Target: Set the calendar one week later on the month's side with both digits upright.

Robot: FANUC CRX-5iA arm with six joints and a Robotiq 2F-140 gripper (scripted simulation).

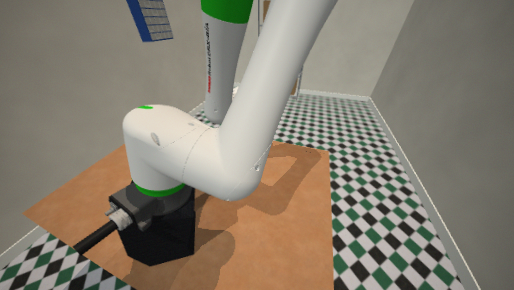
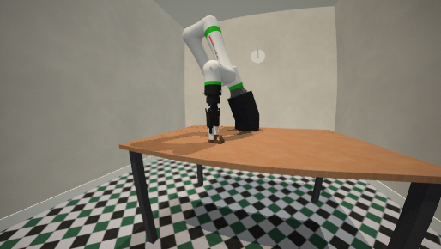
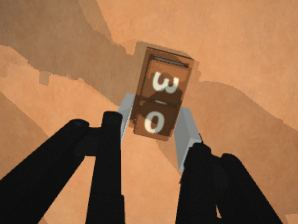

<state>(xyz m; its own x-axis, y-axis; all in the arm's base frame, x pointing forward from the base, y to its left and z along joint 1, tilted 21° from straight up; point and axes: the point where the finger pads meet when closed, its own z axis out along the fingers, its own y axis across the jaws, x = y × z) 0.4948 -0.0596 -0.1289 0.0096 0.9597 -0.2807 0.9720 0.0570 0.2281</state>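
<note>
Now: the brown cube 3 cm below my hand. Round my hand: brown calendar tray: 2 cm to the left, 4 cm below.
</note>
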